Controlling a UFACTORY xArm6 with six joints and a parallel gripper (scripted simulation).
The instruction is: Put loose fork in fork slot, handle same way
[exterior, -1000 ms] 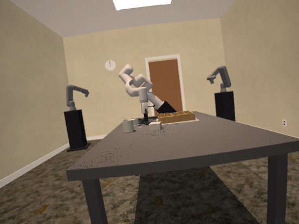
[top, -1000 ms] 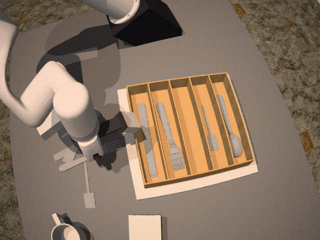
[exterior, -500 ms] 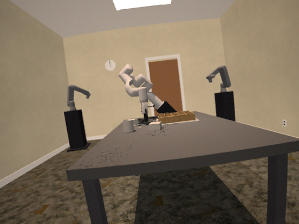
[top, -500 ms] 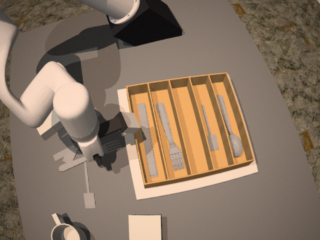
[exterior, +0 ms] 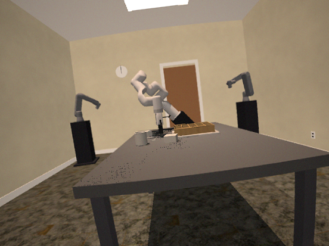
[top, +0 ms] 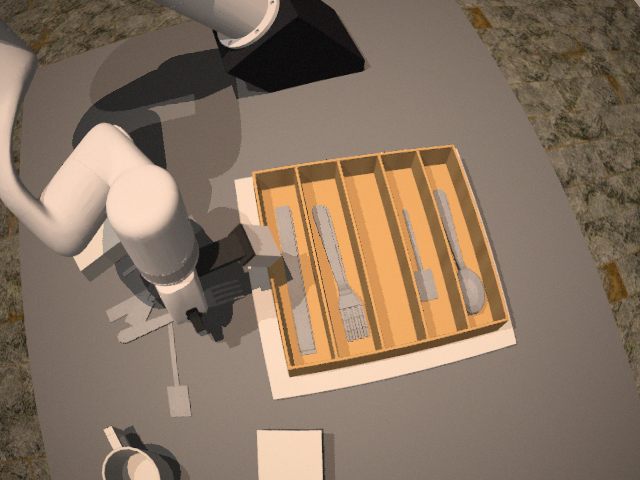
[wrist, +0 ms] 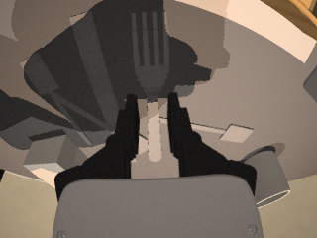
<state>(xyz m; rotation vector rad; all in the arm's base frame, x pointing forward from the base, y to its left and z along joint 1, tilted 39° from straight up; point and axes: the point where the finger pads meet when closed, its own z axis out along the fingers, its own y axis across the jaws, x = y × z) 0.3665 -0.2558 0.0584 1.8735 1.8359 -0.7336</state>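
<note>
Now: hand 4 cm short of the tray and 26 cm to the right of it. The rest, counted from my hand: mug 20 cm ahead, 17 cm to the right, 1 cm below.
</note>
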